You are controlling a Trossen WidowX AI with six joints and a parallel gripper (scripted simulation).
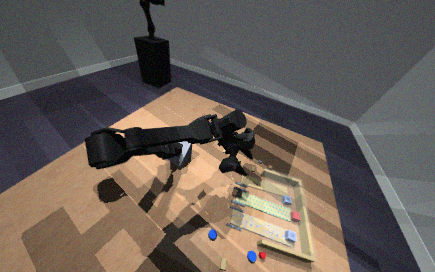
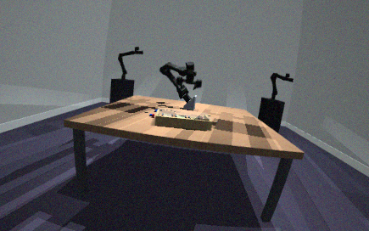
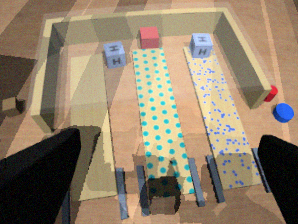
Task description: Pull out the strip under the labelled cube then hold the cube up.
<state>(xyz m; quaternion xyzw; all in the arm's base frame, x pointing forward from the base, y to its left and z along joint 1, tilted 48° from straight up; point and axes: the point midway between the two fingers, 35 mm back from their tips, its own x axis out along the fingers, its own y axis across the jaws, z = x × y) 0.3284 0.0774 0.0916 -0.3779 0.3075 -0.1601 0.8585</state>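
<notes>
Right now my gripper tip is 20 cm above the dotted strip, 15 cm short of it and 10 cm to the left of it. Also, from my gripper tip: red disc: 19 cm to the right, 19 cm below, 16 cm ahead.
</notes>
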